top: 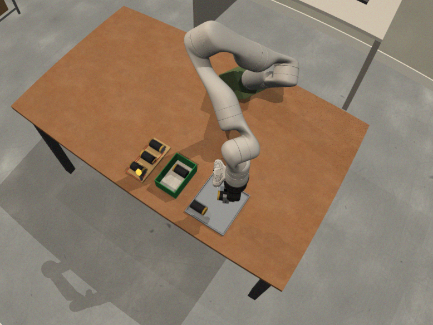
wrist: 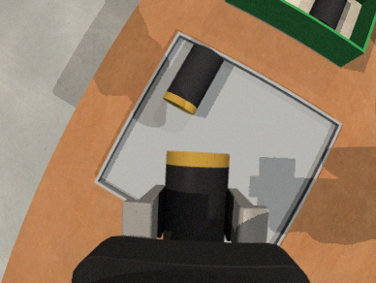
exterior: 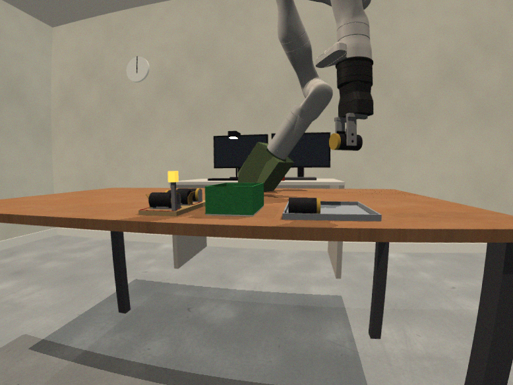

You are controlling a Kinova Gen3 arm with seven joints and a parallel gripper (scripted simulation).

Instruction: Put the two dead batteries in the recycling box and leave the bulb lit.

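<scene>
Right now my hand is 10 mm short of the green recycling box, 240 mm to the left of it and 140 mm above it. The rest, counted from my hand: grey tray: 10 mm behind, 40 mm to the right, 150 mm below.
</scene>
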